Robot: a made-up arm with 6 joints.
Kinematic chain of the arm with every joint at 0, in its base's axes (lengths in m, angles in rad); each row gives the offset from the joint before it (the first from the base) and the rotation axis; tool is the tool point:
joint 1: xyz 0 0 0.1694 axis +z
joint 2: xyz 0 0 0 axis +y
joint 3: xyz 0 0 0.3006 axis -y
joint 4: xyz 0 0 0 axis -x
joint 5: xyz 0.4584 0 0 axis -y
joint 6: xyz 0 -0.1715 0 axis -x
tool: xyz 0 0 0
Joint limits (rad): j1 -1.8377..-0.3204 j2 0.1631..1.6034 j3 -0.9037..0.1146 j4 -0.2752..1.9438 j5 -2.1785..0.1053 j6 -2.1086..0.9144
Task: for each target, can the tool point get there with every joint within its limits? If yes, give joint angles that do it. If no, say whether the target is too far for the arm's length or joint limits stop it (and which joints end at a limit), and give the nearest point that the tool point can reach.
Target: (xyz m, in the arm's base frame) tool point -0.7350 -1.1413 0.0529
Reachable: no: too far | nearest point -0.2700 -0.6067 0.1103 | short by 0.711 m
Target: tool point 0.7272 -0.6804 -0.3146
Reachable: no: too far | nearest point 0.4473 -0.4185 -0.1283 | short by 0.426 m
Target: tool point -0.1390 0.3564 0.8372
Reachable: no: joint limits stop it (at a limit: joint 1, joint 2, joint 3, joint 4) | nearest point 0.5079 -0.1027 0.6033 | short by 0.827 m
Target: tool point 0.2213 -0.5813 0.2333
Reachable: yes | joints -1.1859 0.5965 -0.1478 1.4942 -1.7286 0.6669
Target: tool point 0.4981 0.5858 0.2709
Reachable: no: joint limits stop it (at a limit: joint 1, joint 2, joint 4) | nearest point 0.4232 -0.0746 0.1594 | short by 0.674 m
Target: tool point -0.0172 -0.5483 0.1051
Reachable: yes | joints -1.3518 0.6258 -0.3126 0.6564 -0.9990 -1.6086
